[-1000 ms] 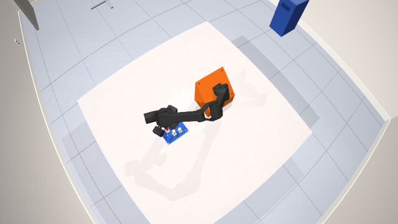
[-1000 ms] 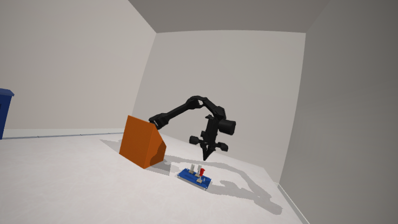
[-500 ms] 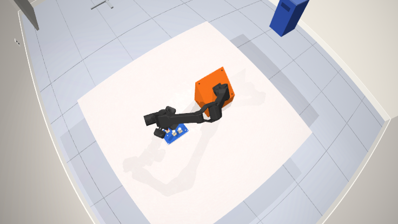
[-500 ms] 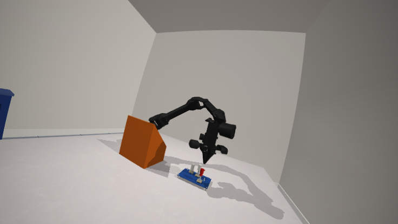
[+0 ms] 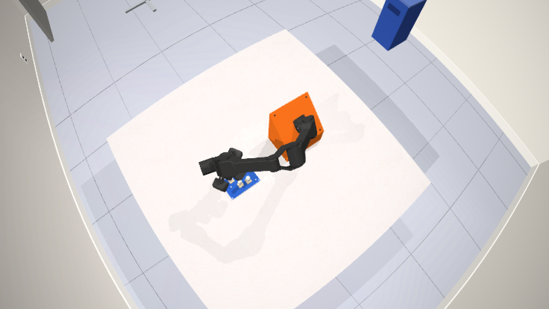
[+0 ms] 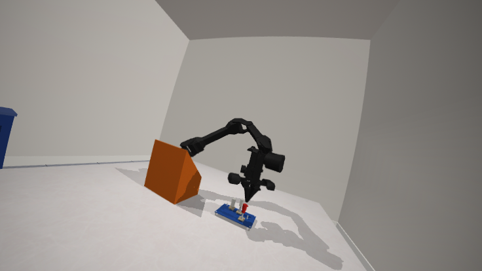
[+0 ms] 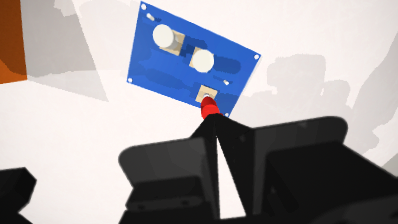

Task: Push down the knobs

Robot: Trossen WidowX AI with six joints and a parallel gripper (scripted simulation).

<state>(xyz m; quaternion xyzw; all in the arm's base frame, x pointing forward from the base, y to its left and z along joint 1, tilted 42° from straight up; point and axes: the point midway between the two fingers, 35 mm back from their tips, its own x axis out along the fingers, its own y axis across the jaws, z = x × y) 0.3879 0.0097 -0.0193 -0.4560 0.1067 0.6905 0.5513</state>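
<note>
My gripper tip is now 30 mm above the red knob. The rest, counted from my gripper tip: white knob 70 mm behind, 50 mm to the left, 50 mm below.
</note>
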